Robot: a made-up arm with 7 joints. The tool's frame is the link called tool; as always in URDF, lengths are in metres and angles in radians.
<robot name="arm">
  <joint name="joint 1" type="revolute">
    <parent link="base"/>
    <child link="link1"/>
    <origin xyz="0 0 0" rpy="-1.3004 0.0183 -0.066"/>
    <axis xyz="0 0 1"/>
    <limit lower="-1.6" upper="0.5" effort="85" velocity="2.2"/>
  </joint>
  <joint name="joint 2" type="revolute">
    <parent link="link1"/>
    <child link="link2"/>
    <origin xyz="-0.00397 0.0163 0.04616" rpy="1.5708 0 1.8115"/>
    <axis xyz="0 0 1"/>
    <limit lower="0" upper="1.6" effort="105" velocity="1.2"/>
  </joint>
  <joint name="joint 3" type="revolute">
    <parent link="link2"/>
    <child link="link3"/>
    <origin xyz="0.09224 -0.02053 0.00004" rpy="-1.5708 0 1.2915"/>
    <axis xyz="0 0 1"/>
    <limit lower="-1.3" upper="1.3" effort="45" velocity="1.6"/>
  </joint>
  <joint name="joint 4" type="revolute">
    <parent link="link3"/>
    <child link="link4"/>
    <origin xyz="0 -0.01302 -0.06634" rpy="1.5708 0 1.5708"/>
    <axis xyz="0 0 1"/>
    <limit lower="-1.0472" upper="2.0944" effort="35" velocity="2.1"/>
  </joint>
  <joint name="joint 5" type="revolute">
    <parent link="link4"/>
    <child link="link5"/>
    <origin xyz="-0.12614 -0.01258 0.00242" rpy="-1.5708 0 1.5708"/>
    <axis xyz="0 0 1"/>
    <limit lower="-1.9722" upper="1.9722" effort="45" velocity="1"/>
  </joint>
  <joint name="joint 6" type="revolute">
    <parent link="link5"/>
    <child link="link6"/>
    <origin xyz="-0.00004 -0.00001 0.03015" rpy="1.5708 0 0"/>
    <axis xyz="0 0 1"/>
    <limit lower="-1.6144" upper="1.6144" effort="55" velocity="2"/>
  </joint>
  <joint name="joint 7" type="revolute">
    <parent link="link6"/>
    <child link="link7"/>
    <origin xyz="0.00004 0.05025 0.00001" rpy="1.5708 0 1.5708"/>
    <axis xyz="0 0 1"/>
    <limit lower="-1.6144" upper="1.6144" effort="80" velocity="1.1"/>
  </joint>
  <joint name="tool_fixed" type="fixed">
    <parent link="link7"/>
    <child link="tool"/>
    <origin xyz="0 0 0"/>
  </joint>
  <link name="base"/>
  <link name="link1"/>
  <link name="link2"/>
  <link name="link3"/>
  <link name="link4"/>
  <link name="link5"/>
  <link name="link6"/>
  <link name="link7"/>
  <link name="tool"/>
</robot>
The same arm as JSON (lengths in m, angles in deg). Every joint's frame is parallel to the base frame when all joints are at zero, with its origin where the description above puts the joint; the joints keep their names.
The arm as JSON. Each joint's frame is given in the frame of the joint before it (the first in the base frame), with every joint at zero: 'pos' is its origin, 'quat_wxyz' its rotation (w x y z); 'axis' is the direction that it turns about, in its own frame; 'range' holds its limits. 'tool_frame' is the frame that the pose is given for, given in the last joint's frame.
{"length_unit": "m", "angle_unit": "deg", "joints": [
  {"joint": "joint 1", "pos": [0.0, 0.0, 0.0], "quat_wxyz": [1.0, 0.0, 0.0, 0.0], "axis": [0.068403, 0.961235, 0.26711], "range": [-91.67, 28.65]},
  {"joint": "joint 2", "pos": [-0.0008, 0.049, -0.0033], "quat_wxyz": [1.0, 0.0, 0.0, 0.0], "axis": [0.968889, -0.0002, -0.247497], "range": [0.0, 91.67]},
  {"joint": "joint 3", "pos": [-0.0233, 0.0057, -0.0914], "quat_wxyz": [1.0, 0.0, 0.0, 0.0], "axis": [0.247497, 0.0, 0.968889], "range": [-74.48, 74.48]},
  {"joint": "joint 4", "pos": [-0.0038, 0.0, -0.0675], "quat_wxyz": [1.0, 0.0, 0.0, 0.0], "axis": [0.0002, 1.0, 0.0], "range": [-60.0, 120.0]},
  {"joint": "joint 5", "pos": [0.1191, 0.0024, -0.0434], "quat_wxyz": [1.0, 0.0, 0.0, 0.0], "axis": [0.968889, -0.0002, -0.247497], "range": [-113.0, 113.0]},
  {"joint": "joint 6", "pos": [0.0292, 0.0, -0.0075], "quat_wxyz": [1.0, 0.0, 0.0, 0.0], "axis": [0.0002, 1.0, 0.0], "range": [-92.5, 92.5]},
  {"joint": "joint 7", "pos": [0.0487, 0.0, -0.0124], "quat_wxyz": [1.0, 0.0, 0.0, 0.0], "axis": [0.247497, 0.0, 0.968889], "range": [-92.5, 92.5]}
], "tool_frame": {"pos": [0.0, 0.0, 0.0], "quat_wxyz": [0.992194, -0.000005, 0.124704, -0.000113]}}

